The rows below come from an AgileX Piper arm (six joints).
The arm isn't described. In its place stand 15 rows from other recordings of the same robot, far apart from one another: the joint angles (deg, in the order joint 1, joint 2, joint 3, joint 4, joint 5, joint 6), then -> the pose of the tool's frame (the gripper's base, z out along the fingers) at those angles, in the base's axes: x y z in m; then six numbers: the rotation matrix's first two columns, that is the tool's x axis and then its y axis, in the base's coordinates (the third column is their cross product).
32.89, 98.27, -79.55, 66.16, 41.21, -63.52 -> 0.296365 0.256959 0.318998 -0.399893 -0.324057 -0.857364 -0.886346 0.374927 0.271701
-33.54, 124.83, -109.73, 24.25, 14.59, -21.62 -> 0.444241 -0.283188 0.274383 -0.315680 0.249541 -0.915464 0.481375 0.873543 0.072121
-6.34, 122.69, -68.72, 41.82, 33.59, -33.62 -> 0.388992 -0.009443 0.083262 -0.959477 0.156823 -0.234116 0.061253 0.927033 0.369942
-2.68, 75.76, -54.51, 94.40, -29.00, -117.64 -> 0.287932 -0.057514 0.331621 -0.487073 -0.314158 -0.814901 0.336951 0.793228 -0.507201
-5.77, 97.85, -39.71, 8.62, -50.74, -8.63 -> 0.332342 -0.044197 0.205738 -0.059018 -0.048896 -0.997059 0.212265 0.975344 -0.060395
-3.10, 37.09, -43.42, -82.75, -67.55, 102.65 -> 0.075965 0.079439 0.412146 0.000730 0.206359 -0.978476 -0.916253 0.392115 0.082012
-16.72, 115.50, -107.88, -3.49, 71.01, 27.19 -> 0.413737 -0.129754 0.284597 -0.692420 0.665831 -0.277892 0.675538 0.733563 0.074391
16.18, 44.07, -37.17, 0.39, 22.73, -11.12 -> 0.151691 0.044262 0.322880 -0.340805 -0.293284 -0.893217 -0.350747 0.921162 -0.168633
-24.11, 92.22, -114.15, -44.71, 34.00, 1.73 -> 0.301902 -0.174332 0.538766 -0.432046 -0.421836 -0.797114 0.594411 0.531518 -0.603460
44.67, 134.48, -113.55, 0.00, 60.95, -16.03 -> 0.350764 0.346747 0.161112 -0.471550 -0.854441 -0.218106 -0.866946 0.494447 -0.062665
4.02, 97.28, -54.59, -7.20, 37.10, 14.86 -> 0.309802 0.014875 0.174838 -0.957380 0.090922 -0.274149 0.102975 0.994235 -0.029866
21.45, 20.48, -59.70, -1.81, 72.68, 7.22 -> -0.005221 -0.004999 0.405265 -0.480117 -0.063697 -0.874889 -0.286940 0.953897 0.088016
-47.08, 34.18, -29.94, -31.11, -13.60, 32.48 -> 0.094381 -0.085259 0.358377 0.170331 -0.130113 -0.976759 0.640319 0.768053 0.009349
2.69, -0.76, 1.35, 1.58, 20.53, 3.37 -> 0.052750 0.003359 0.173792 -0.281044 0.071427 -0.957033 -0.032566 0.995942 0.083894
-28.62, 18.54, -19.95, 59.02, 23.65, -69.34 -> 0.081879 -0.009025 0.289860 -0.126576 -0.163954 -0.978314 0.125130 0.975729 -0.179710
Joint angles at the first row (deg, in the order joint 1, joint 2, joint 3, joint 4, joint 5, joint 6):
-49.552, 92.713, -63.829, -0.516, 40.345, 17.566
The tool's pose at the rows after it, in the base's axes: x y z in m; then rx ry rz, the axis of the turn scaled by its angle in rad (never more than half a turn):
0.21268 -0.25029 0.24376 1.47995 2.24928 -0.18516
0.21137 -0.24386 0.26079 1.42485 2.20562 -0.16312
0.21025 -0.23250 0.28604 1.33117 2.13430 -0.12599
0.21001 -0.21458 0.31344 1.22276 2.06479 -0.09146
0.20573 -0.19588 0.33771 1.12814 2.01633 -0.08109
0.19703 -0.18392 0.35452 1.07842 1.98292 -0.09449
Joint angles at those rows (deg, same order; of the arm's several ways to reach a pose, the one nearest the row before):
-49.552, 92.049, -63.829, -0.515, 40.240, 17.450
-49.553, 89.138, -63.829, 2.615, 39.665, 14.607
-49.336, 84.876, -63.831, 8.119, 38.397, 9.816
-48.017, 80.092, -63.828, 13.138, 37.448, 5.807
-46.611, 75.451, -63.830, 15.673, 37.442, 3.400
-46.333, 71.858, -63.828, 16.098, 38.003, 2.534

